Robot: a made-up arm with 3 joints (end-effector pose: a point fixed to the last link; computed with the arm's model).
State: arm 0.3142 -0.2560 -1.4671
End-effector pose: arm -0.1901 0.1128 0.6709 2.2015 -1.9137 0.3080
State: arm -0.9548 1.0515 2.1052
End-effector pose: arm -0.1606 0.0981 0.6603 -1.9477 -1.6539 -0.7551
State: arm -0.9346 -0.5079 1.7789
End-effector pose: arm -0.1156 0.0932 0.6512 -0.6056 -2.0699 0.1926
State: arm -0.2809 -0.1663 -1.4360
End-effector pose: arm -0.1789 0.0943 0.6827 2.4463 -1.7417 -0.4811
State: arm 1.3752 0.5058 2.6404
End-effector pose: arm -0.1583 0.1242 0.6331 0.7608 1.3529 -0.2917
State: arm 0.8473 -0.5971 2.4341
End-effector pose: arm -0.1479 0.1267 0.6685 1.0189 2.4649 -0.9773
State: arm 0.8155 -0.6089 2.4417
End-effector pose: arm -0.1473 0.1264 0.6690 0.9961 2.5127 -0.9821
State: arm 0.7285 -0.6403 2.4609
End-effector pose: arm -0.1457 0.1256 0.6700 0.9288 2.6411 -0.9911
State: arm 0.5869 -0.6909 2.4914
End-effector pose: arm -0.1430 0.1241 0.6715 0.7979 2.8466 -0.9955
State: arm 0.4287 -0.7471 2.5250
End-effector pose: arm -0.1399 0.1226 0.6726 -0.5651 -2.8078 0.9004
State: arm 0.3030 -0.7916 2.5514
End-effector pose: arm -0.1374 0.1214 0.6730 -0.3778 -2.7358 0.8124
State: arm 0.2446 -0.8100 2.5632
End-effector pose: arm -0.1362 0.1208 0.6732 -0.2952 -2.7015 0.7700
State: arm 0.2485 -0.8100 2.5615
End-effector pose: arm -0.1363 0.1209 0.6731 -0.3009 -2.7030 0.7738
